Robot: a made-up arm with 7 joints.
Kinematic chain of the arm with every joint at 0, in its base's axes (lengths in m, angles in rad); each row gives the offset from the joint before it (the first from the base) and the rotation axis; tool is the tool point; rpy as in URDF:
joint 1: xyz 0 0 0.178 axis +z
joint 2: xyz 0 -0.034 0.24 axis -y
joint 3: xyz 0 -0.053 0.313 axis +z
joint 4: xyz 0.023 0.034 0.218 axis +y
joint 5: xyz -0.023 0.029 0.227 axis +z
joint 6: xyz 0 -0.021 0.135 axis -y
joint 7: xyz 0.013 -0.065 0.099 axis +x
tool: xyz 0 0 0 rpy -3.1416 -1.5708 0
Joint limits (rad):
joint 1: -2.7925..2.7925
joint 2: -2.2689..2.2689
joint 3: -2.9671..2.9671
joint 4: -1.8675..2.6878
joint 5: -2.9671..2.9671
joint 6: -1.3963..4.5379
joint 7: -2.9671..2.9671
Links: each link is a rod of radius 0.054 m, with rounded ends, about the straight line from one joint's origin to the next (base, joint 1, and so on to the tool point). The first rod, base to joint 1, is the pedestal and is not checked.
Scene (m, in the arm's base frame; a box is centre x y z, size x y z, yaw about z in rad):
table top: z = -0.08
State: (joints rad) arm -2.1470 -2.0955 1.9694 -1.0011 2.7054 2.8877 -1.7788
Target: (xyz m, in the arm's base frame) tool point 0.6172 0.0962 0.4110
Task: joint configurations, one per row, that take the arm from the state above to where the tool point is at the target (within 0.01 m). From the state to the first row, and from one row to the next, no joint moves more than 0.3 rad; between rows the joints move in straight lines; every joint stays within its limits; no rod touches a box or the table.
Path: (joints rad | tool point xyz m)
1: -1.8666 -2.0906 1.8316 -1.0602 2.7324 2.9201 -1.7788 | -0.4784 -0.5277 0.1355
2: -1.5861 -2.0857 1.6937 -1.1193 2.7593 2.9526 -1.7788 | -0.3122 -0.6408 0.1740
3: -1.3057 -2.0808 1.5559 -1.1784 2.7863 2.9850 -1.7788 | -0.1156 -0.7008 0.2135
4: -1.0252 -2.0759 1.4180 -1.2375 2.8132 3.0175 -1.7788 | 0.0938 -0.6982 0.2530
5: -0.7448 -2.0710 1.2802 -1.2967 2.8402 3.0499 -1.7788 | 0.2946 -0.6296 0.2913
6: -0.4644 -2.0661 1.1423 -1.3558 2.8671 3.0824 -1.7788 | 0.4645 -0.4995 0.3273
7: -0.1839 -2.0612 1.0045 -1.4149 2.8941 3.1148 -1.7788 | 0.5832 -0.3210 0.3599
8: 0.0965 -2.0563 0.8666 -1.4740 2.9210 3.1473 -1.7788 | 0.6362 -0.1142 0.3881
9: 0.3769 -2.0514 0.7288 -1.5331 2.9480 3.1797 -1.7788 | 0.6172 0.0962 0.4110

